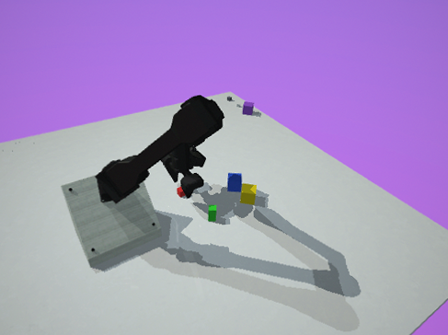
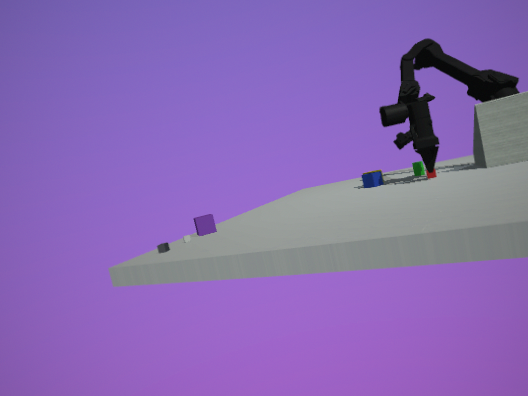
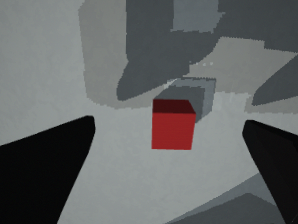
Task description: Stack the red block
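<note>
Now: gripper tip 10 mm above the red block. From my gripper tip the other things lie so: purple block: 520 mm ahead, 420 mm to the left; blue block: 180 mm ahead, 40 mm to the right; yellow block: 190 mm ahead, 120 mm to the right.
</note>
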